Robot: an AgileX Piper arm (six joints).
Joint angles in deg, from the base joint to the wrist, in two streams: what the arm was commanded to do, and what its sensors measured. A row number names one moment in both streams.
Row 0, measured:
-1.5 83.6 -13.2 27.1 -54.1 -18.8
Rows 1 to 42, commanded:
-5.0 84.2 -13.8 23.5 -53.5 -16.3
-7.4 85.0 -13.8 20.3 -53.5 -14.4
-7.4 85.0 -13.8 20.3 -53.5 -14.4
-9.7 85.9 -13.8 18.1 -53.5 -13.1
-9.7 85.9 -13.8 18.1 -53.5 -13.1
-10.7 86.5 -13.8 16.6 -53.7 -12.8
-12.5 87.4 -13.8 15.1 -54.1 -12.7
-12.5 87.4 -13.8 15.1 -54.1 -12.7
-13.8 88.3 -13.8 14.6 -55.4 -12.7
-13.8 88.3 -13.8 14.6 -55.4 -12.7
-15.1 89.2 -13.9 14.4 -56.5 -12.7
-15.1 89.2 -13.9 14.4 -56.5 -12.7
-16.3 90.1 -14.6 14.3 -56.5 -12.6
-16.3 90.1 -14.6 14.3 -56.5 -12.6
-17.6 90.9 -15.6 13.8 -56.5 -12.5
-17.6 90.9 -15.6 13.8 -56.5 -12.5
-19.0 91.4 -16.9 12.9 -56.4 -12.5
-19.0 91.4 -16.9 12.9 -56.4 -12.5
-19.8 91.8 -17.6 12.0 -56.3 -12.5
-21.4 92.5 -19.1 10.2 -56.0 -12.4
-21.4 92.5 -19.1 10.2 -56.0 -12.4
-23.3 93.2 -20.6 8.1 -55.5 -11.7
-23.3 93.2 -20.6 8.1 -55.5 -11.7
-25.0 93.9 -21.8 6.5 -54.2 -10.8
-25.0 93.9 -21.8 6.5 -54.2 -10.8
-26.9 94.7 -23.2 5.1 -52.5 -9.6
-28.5 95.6 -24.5 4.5 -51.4 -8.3
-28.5 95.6 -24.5 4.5 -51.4 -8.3
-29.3 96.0 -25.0 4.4 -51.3 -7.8
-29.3 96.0 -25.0 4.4 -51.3 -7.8
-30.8 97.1 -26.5 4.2 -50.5 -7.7
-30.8 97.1 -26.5 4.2 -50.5 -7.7
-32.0 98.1 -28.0 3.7 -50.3 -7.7
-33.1 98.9 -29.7 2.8 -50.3 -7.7
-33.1 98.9 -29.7 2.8 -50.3 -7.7
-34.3 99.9 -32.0 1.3 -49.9 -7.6
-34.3 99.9 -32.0 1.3 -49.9 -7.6
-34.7 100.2 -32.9 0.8 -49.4 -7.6
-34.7 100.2 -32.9 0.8 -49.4 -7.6
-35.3 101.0 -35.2 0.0 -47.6 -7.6
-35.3 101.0 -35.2 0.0 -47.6 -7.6
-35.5 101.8 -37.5 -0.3 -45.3 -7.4
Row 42, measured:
-34.8 101.1 -34.5 0.9 -47.9 -7.7
